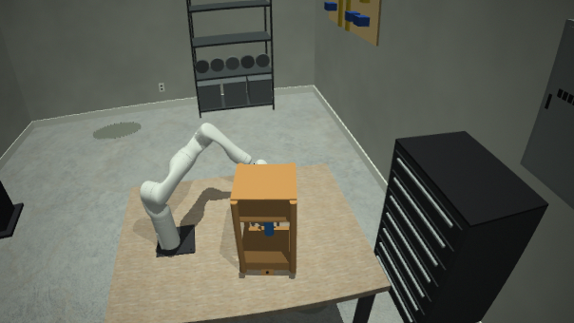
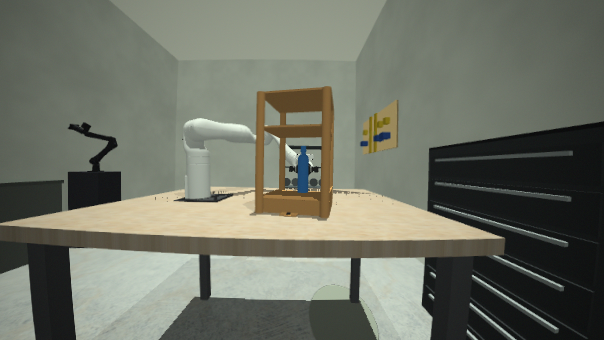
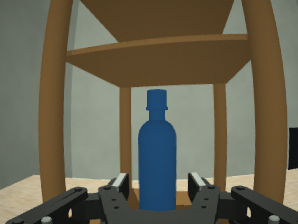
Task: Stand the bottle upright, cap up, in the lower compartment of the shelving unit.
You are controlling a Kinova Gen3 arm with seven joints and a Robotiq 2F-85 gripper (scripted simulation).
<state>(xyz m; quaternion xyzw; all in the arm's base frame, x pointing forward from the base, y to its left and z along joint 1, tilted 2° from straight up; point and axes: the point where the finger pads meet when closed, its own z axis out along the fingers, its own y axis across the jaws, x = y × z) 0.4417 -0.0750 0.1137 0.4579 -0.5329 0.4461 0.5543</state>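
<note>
Now: the blue bottle 5 cm to the right of my hand, 3 cm above it and 1 cm behind it. The rest, counted from my hand: wooden shelving unit (11 cm to the right, 5 cm above, 3 cm behind).
</note>
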